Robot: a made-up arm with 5 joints.
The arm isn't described. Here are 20 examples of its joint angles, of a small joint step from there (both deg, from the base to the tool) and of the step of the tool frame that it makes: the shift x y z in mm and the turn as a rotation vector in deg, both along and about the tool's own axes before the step.
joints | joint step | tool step
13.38 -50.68 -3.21 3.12 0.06 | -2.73 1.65 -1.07 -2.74 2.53 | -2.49 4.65 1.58 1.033 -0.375 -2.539
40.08 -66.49 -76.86 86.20 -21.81 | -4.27 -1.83 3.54 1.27 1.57 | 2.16 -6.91 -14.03 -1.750 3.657 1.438
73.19 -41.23 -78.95 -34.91 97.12 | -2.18 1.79 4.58 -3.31 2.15 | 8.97 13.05 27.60 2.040 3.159 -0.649
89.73 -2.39 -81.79 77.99 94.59 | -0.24 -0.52 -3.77 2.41 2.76 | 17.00 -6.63 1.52 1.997 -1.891 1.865
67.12 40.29 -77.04 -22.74 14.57 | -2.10 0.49 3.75 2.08 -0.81 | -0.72 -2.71 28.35 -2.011 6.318 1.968
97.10 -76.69 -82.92 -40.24 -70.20 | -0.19 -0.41 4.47 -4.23 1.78 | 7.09 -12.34 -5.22 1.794 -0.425 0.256
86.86 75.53 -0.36 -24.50 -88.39 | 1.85 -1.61 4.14 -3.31 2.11 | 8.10 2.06 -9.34 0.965 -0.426 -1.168
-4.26 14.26 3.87 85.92 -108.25 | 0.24 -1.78 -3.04 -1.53 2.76 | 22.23 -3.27 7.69 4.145 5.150 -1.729
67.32 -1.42 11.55 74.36 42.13 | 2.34 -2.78 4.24 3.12 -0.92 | -8.14 -10.43 9.80 -2.419 5.073 -0.104
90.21 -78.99 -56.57 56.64 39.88 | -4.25 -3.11 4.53 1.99 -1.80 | -1.09 -15.95 3.21 -4.882 4.545 -1.832
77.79 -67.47 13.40 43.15 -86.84 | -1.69 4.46 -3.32 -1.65 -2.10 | -8.90 3.83 4.33 -2.240 1.959 0.216
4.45 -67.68 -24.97 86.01 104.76 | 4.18 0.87 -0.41 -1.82 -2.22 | -2.02 -0.44 -3.53 -2.020 2.989 2.977
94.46 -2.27 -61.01 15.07 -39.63 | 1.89 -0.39 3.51 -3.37 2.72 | -5.77 -11.78 -7.87 3.725 -2.015 0.882
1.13 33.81 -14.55 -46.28 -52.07 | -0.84 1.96 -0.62 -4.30 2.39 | 0.87 -5.89 5.29 2.840 0.743 -2.155
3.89 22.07 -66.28 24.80 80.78 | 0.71 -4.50 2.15 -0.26 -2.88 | 12.21 -13.68 -9.60 -3.341 -1.327 1.112
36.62 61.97 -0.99 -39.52 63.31 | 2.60 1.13 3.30 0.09 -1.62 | -1.03 -9.50 27.11 -1.921 5.401 0.583
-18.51 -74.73 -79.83 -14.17 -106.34 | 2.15 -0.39 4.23 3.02 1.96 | -0.27 -23.63 -16.65 0.120 -5.474 5.261
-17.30 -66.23 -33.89 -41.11 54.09 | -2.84 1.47 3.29 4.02 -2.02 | 1.99 -5.26 33.09 -2.452 9.531 0.474
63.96 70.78 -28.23 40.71 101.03 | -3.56 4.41 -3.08 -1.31 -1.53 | -5.19 19.44 -17.75 1.913 -0.688 0.254
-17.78 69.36 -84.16 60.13 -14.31 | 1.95 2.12 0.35 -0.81 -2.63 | -12.55 -9.27 -12.26 -4.459 0.323 0.942
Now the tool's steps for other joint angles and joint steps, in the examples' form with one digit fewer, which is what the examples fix.
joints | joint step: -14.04 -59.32 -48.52 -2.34 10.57 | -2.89 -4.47 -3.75 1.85 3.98
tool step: 25.1 16.6 -41.9 0.90 -6.05 -2.49
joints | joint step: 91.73 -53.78 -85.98 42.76 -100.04 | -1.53 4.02 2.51 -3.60 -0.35
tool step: -18.9 -3.5 -31.7 -2.62 -2.15 0.80
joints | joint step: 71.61 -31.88 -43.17 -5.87 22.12 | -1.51 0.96 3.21 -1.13 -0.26
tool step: -7.1 -6.9 18.6 -1.41 3.15 0.67
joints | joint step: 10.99 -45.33 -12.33 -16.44 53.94 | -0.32 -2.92 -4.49 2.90 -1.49
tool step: 12.2 -4.2 -35.8 -2.62 -4.08 -0.29
